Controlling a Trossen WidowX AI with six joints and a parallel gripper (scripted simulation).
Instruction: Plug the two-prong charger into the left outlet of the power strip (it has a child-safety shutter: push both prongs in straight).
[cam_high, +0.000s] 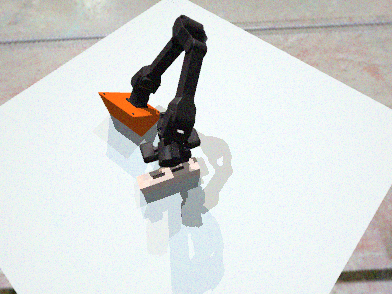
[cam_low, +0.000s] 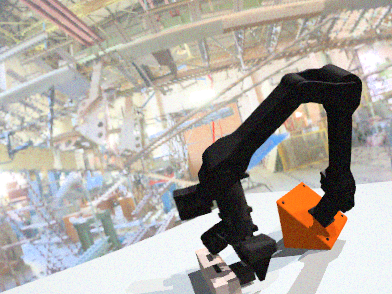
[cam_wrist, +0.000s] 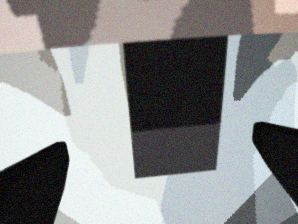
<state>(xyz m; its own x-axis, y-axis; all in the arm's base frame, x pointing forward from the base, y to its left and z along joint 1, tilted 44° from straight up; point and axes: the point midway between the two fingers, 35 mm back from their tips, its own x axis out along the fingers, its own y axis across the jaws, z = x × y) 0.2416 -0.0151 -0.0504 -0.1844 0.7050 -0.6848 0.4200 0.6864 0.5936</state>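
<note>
Now: gripper tip 40 mm short of the two-prong charger, 20 mm to the left of it and 10 mm below it.
</note>
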